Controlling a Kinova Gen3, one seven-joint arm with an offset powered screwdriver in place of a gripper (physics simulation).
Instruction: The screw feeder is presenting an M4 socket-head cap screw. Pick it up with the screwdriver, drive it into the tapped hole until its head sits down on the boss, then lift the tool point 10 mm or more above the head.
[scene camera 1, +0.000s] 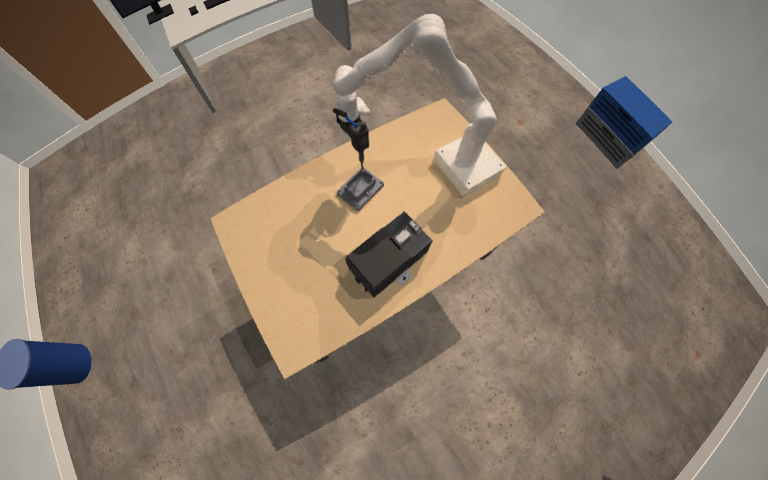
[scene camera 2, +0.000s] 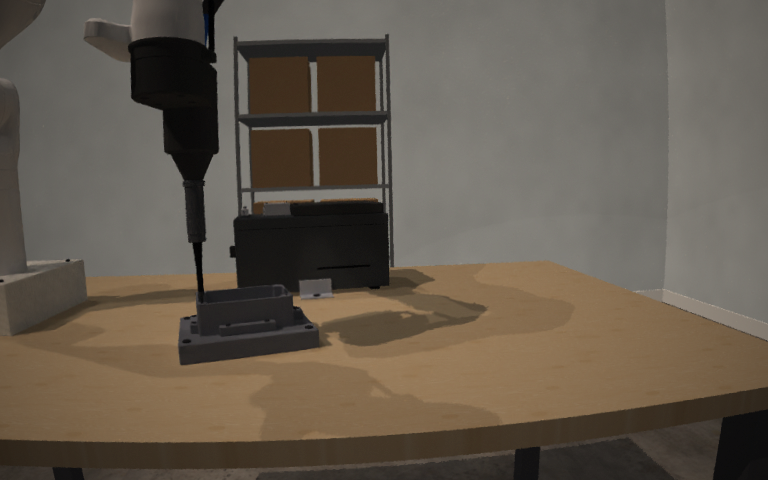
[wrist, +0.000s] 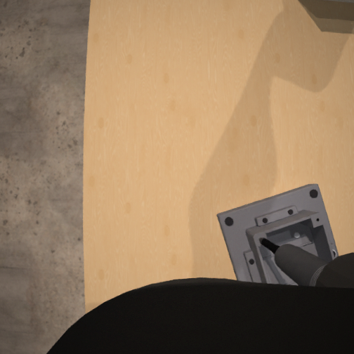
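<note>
My black screwdriver gripper (scene camera 1: 362, 166) (scene camera 2: 201, 297) (wrist: 262, 241) points down with its bit at one corner of the grey housing (scene camera 1: 353, 202) (scene camera 2: 249, 341) (wrist: 242, 213). In the wrist view the bit end meets the top of the wall corner and covers the hole there. In scene camera 2 the bit reaches down to the rim at the left corner and stands nearly upright. The screw and its head cannot be made out at the tip. The black screw feeder (scene camera 1: 382, 259) (scene camera 2: 311, 249) stands apart from the housing, with a small presenter (scene camera 1: 414, 226) (scene camera 2: 244, 211) at one end.
A small light bracket (scene camera 1: 403, 277) (scene camera 2: 315, 288) lies by the feeder. The white robot base (scene camera 1: 468, 169) (scene camera 2: 48, 291) stands on the wooden table (scene camera 1: 254, 237) (scene camera 2: 509, 362) (wrist: 145, 150). A shelf rack (scene camera 2: 311, 118) with brown boxes stands behind the table.
</note>
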